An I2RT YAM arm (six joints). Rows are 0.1 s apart.
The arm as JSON. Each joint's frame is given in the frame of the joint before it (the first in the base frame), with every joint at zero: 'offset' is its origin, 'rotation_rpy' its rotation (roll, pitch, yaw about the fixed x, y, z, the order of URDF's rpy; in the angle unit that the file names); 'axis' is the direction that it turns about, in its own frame. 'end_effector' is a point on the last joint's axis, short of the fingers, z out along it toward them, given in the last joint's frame.
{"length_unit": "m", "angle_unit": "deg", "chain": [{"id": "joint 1", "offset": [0.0, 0.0, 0.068], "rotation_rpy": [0.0, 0.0, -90.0], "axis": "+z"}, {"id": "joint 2", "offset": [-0.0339, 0.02, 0.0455], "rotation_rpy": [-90.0, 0.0, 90.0], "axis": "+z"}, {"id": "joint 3", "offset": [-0.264, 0.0, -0.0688], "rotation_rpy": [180.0, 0.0, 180.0], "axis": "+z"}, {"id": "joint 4", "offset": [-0.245, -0.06, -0.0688], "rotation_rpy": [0.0, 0.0, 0.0], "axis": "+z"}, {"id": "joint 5", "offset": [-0.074, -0.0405, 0.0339], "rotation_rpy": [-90.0, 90.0, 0.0], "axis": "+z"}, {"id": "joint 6", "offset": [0.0, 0.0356, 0.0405], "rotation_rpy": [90.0, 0.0, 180.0], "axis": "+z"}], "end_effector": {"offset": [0.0, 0.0, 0.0], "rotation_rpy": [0.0, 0.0, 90.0]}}
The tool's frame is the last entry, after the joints.
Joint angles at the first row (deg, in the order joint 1, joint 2, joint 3, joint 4, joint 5, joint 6):
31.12 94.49 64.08 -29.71 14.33 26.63
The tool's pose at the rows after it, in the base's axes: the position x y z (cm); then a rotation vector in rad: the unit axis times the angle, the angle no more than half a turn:
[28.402, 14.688, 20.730, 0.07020, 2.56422, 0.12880]
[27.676, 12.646, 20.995, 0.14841, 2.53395, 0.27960]
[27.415, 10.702, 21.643, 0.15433, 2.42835, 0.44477]
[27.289, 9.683, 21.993, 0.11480, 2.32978, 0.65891]
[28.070, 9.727, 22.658, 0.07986, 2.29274, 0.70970]
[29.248, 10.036, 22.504, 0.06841, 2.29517, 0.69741]
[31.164, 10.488, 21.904, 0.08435, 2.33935, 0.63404]
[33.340, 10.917, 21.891, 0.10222, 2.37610, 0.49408]
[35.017, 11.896, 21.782, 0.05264, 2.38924, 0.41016]
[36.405, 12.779, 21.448, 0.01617, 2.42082, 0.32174]
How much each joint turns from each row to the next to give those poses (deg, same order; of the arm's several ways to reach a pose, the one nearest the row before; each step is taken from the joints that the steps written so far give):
-2.55 -3.95 -5.18 2.98 -3.25 1.93
-3.42 -4.75 -4.84 4.04 -6.04 1.67
-4.05 -4.66 -4.74 7.81 -6.86 -1.13
-2.99 -2.64 -3.78 8.27 -9.85 0.16
-0.71 0.96 1.47 1.78 -2.74 -0.69
-0.08 2.98 2.20 0.52 0.17 -0.80
-0.01 5.26 4.38 -2.01 2.28 -0.78
0.18 5.18 6.32 -4.21 5.62 -1.85
0.96 4.32 4.93 -1.94 3.08 -2.81
0.88 4.04 4.74 -3.16 3.16 -2.19

